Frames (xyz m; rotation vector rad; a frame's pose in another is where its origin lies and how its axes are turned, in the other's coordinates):
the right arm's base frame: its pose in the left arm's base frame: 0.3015 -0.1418 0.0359 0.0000 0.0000 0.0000
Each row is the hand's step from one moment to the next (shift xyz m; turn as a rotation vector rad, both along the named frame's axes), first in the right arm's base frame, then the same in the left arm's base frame.
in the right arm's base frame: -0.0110 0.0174 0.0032 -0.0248 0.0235 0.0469
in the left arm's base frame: -0.0110 0.0174 0.0032 -0.0248 0.0235 0.0469
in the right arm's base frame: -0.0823 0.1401 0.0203 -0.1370 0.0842 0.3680
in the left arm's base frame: -0.0823 0.1401 0.0203 -0.1370 0.0842 0.3680
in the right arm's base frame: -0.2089 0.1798 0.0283 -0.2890 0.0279 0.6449
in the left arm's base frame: -0.2089 0.1798 0.0283 -0.2890 0.0279 0.6449
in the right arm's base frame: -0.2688 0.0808 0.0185 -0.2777 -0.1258 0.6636
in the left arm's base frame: -0.2688 0.0808 0.0185 -0.2777 -0.1258 0.6636
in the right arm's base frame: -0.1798 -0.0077 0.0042 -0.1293 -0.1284 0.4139
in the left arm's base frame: -0.1798 -0.0077 0.0042 -0.1293 -0.1284 0.4139
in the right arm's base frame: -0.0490 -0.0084 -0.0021 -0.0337 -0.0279 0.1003
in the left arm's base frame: -0.0490 -0.0084 -0.0021 -0.0337 -0.0279 0.1003
